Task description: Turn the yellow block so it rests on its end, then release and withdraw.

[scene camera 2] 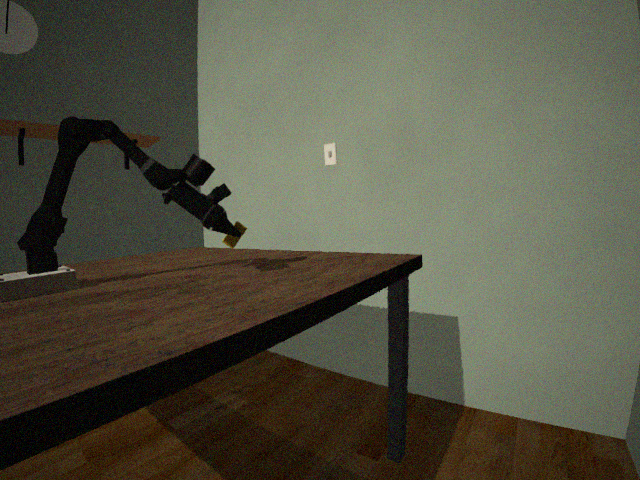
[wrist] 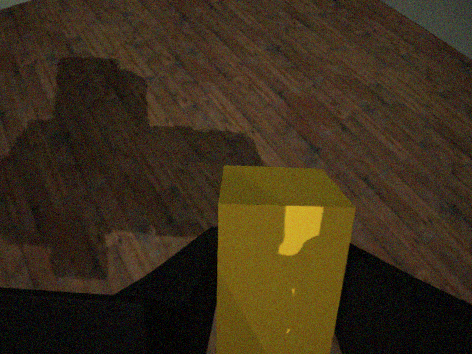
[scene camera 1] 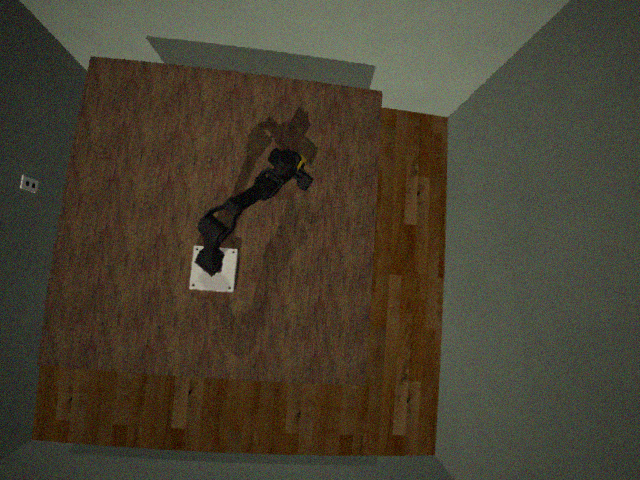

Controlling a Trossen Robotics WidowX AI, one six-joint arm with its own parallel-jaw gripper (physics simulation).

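Note:
The yellow block is held between the fingers of my black gripper. In the scene camera 2 view the gripper slants downward and outward, and the block is tilted, above the table top with a gap under it. In the wrist view one long face and one end of the block show, with a dark finger on each side; its lower part is cut off by the frame edge. In the scene camera 1 view the arm hides most of the block and the fingertips.
The wooden table carries the arm's white base plate. The arm's shadow falls on the table beyond the gripper. The table's corner and a leg stand at the right in the scene camera 2 view, with a wall behind.

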